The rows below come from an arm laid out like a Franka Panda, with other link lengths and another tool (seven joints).
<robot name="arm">
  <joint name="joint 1" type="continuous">
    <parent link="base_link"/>
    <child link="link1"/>
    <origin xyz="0 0 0.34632" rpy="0 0 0"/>
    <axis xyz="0 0 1"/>
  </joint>
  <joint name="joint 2" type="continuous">
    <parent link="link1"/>
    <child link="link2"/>
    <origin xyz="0 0 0" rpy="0 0 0"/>
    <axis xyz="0 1 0"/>
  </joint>
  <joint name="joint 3" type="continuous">
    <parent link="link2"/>
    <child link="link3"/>
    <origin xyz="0 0 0.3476" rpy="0 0 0"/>
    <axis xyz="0 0 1"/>
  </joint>
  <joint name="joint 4" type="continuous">
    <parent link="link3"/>
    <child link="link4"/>
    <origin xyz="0.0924 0 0" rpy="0 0 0"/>
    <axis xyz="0 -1 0"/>
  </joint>
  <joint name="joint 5" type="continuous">
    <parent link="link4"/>
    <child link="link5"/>
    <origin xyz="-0.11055 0 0.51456" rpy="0 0 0"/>
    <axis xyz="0 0 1"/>
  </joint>
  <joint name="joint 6" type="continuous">
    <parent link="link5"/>
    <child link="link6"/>
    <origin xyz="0 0 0" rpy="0 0 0"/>
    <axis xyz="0 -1 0"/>
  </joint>
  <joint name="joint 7" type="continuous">
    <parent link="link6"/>
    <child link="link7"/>
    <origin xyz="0.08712 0 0" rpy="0 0 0"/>
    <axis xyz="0 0 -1"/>
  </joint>
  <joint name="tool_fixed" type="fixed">
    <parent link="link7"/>
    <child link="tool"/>
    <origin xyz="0.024 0.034 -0.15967" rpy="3.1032 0 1.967"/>
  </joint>
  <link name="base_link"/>
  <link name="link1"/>
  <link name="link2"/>
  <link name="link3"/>
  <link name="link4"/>
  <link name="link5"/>
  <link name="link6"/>
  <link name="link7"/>
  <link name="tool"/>
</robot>
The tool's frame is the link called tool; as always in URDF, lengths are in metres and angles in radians. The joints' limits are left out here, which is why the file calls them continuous.
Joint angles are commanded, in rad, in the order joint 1, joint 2, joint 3, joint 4, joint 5, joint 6, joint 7. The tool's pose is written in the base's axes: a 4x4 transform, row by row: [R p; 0 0 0 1], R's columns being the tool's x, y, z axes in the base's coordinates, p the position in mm. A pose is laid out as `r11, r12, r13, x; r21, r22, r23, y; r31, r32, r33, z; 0, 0, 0, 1`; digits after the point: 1 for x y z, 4 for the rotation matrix.
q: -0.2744, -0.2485, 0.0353, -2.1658, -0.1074, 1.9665, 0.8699
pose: 0.6255, 0.7783, 0.0537, 641.6; 0.7765, -0.6144, -0.1402, -163.0; -0.0761, 0.1294, -0.9887, 482.2; 0, 0, 0, 1
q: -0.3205, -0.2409, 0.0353, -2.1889, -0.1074, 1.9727, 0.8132
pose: 0.6147, 0.7884, 0.0255, 630.4; 0.7836, -0.6067, -0.1335, -189.2; -0.0898, 0.1021, -0.9907, 462.6; 0, 0, 0, 1
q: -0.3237, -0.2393, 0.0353, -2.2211, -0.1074, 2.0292, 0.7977
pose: 0.6022, 0.7969, 0.0481, 630.9; 0.7942, -0.5920, -0.1370, -189.8; -0.0807, 0.1207, -0.9894, 448.0; 0, 0, 0, 1
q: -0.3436, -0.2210, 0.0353, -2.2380, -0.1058, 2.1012, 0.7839
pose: 0.6043, 0.7925, 0.0824, 635.2; 0.7941, -0.5907, -0.1430, -202.8; -0.0647, 0.1519, -0.9863, 434.7; 0, 0, 0, 1
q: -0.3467, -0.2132, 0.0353, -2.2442, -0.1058, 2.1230, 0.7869
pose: 0.6079, 0.7889, 0.0898, 636.8; 0.7917, -0.5936, -0.1443, -205.2; -0.0606, 0.1588, -0.9854, 428.5; 0, 0, 0, 1
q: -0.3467, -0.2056, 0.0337, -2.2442, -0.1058, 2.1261, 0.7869
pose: 0.6086, 0.7888, 0.0856, 637.5; 0.7911, -0.5949, -0.1424, -206.5; -0.0614, 0.1544, -0.9861, 423.8; 0, 0, 0, 1
